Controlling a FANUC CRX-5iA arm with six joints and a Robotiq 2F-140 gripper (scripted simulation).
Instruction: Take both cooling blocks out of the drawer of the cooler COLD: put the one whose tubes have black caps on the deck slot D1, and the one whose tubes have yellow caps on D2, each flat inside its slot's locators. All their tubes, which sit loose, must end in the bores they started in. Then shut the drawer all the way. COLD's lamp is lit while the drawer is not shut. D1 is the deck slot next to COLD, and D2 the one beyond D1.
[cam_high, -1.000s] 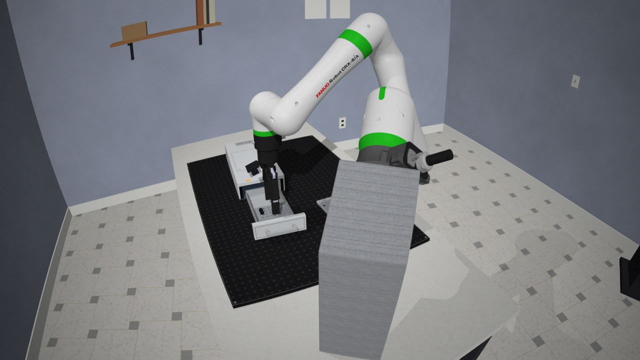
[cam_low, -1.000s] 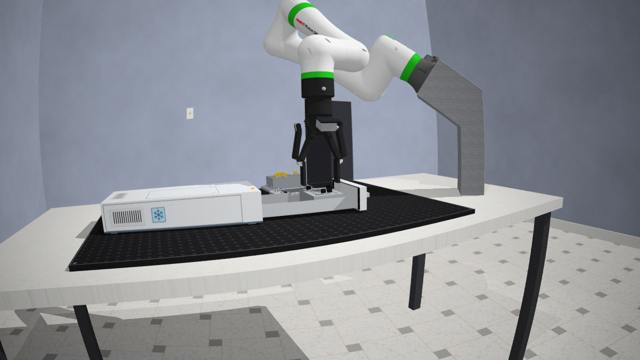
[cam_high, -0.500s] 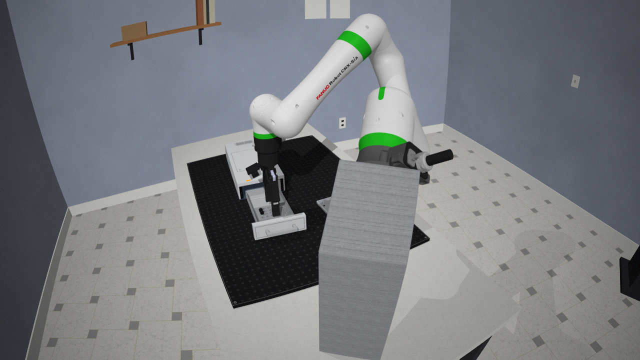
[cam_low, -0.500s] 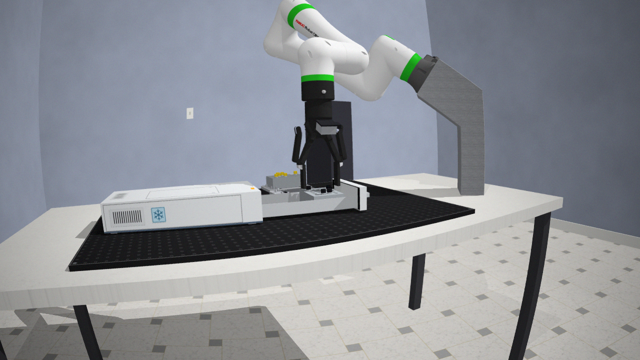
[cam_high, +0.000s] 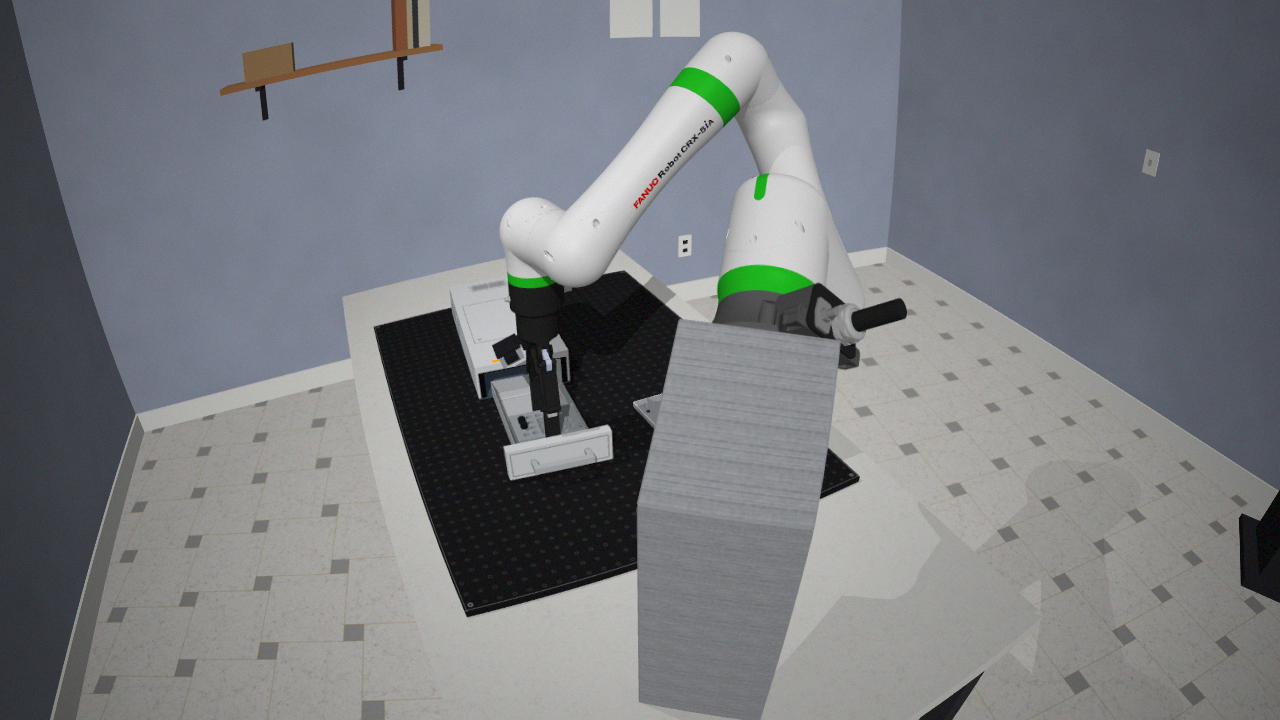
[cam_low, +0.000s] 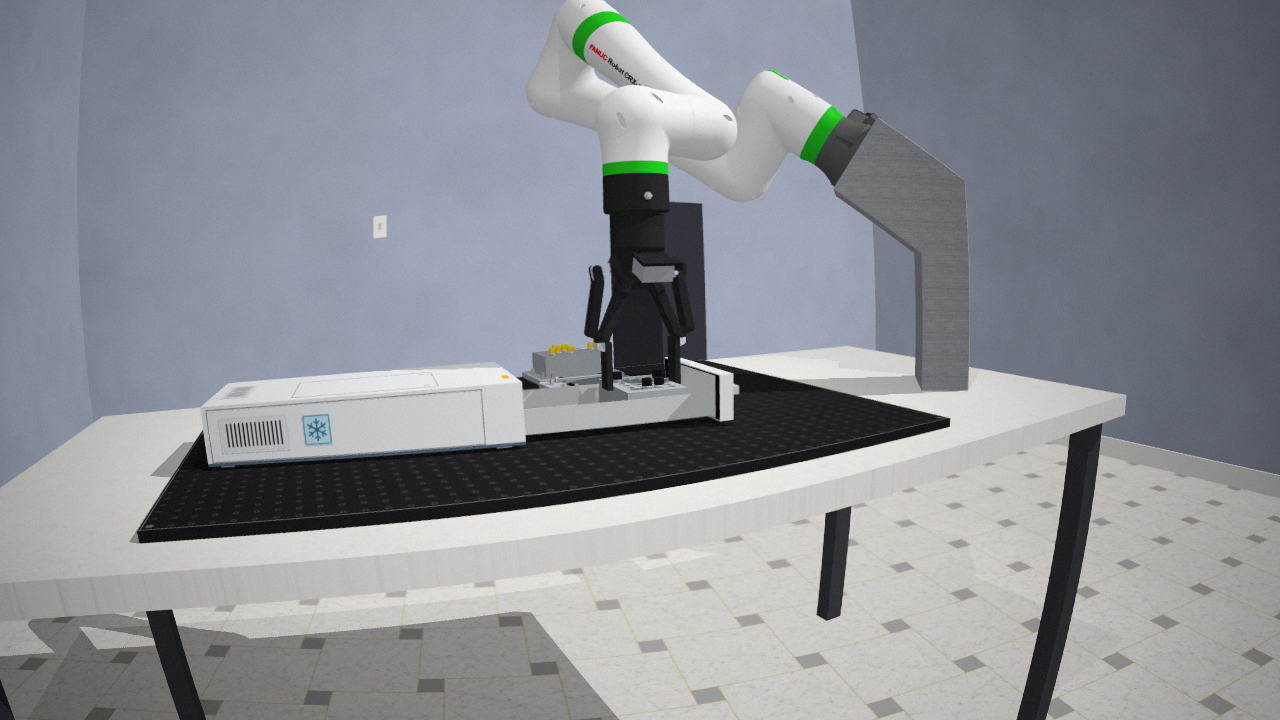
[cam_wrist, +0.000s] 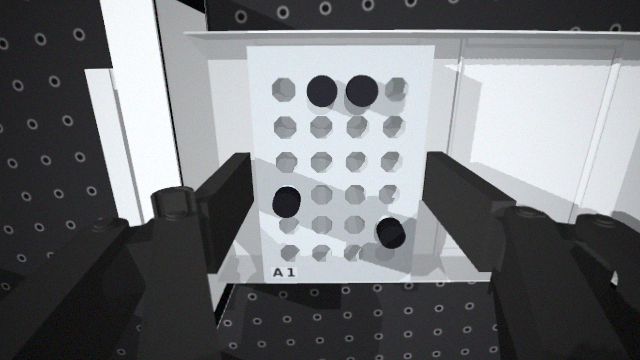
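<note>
The drawer is 30 mm below my hand, 30 mm ahead of it and 20 mm to the right of it. The rest, counted from my hand: white cooler: 200 mm ahead, 100 mm to the right, 30 mm below; then grey plate: 230 mm to the right, 130 mm behind, 70 mm below; then cooling block: 360 mm to the right, 190 mm behind, 40 mm below.
</note>
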